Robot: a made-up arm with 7 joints.
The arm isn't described. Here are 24 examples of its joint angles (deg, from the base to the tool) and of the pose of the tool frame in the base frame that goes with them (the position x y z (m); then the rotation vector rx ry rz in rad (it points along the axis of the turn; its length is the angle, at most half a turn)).
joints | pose
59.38 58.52 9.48 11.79 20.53 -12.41 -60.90 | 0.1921 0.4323 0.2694 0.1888 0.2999 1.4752
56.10 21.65 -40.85 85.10 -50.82 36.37 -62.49 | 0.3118 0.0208 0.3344 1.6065 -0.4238 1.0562
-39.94 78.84 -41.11 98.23 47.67 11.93 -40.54 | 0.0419 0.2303 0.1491 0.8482 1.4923 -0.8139
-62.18 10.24 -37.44 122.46 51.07 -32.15 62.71 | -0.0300 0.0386 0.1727 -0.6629 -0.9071 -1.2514
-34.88 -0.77 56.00 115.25 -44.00 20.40 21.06 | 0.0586 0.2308 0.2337 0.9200 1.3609 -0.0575
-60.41 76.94 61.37 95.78 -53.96 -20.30 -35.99 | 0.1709 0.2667 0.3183 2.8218 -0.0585 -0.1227
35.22 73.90 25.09 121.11 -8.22 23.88 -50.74 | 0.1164 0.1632 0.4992 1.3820 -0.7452 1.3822
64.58 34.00 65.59 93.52 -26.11 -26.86 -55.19 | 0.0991 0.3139 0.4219 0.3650 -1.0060 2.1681
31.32 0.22 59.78 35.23 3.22 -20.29 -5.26 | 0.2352 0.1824 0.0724 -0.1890 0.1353 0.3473
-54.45 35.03 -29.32 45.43 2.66 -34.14 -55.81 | -0.1702 0.2279 0.1090 1.0124 1.2311 -0.5850
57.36 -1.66 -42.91 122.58 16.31 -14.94 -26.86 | 0.1473 -0.0044 0.4097 0.2935 -1.6819 -0.7583
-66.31 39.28 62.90 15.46 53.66 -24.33 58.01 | -0.2745 0.3445 0.2761 0.2522 0.8840 0.0327
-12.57 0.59 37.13 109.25 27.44 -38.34 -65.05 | 0.1098 0.2045 0.2056 -0.0608 -0.4649 1.2437
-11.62 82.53 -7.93 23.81 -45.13 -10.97 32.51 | 0.0729 0.4429 0.2801 1.2107 2.4664 -1.0782
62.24 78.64 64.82 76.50 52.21 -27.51 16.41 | -0.0560 0.3760 0.4488 1.2286 -1.7929 0.9928
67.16 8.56 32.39 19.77 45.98 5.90 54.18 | 0.3901 0.1898 0.1941 -0.4655 -1.0082 -0.8724
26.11 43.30 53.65 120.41 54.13 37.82 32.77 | 0.0890 0.2919 0.4491 0.8734 -0.7411 -0.6797
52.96 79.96 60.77 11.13 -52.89 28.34 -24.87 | 0.0823 0.4919 0.3541 0.2228 1.1491 1.2539
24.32 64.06 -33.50 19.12 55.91 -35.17 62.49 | 0.0790 0.4492 0.2355 0.7801 0.4139 -1.0373
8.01 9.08 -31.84 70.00 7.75 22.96 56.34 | 0.2263 0.0588 0.0987 0.0772 0.4320 -2.1233
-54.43 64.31 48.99 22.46 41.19 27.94 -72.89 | -0.0840 0.4813 0.2616 0.6446 1.8460 1.8025
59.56 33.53 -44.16 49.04 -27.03 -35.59 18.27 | 0.3225 0.1830 0.2781 2.0704 -0.0740 -1.1301
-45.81 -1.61 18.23 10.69 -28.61 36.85 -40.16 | -0.2800 0.0756 0.0499 0.4598 2.9469 -0.7543
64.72 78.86 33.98 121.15 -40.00 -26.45 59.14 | 0.0088 0.1513 0.4914 2.6130 0.7725 0.8820
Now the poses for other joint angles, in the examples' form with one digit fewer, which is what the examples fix.
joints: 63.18 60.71 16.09 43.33 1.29 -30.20 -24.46
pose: 0.178 0.390 0.395 1.022 -0.489 0.972
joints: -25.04 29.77 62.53 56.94 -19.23 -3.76 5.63
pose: 0.006 0.361 0.166 0.769 1.168 0.164
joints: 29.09 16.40 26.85 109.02 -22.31 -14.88 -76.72
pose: 0.204 0.184 0.367 0.496 -0.842 1.489
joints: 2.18 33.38 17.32 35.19 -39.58 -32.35 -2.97
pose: 0.122 0.289 0.090 1.317 0.800 -0.639
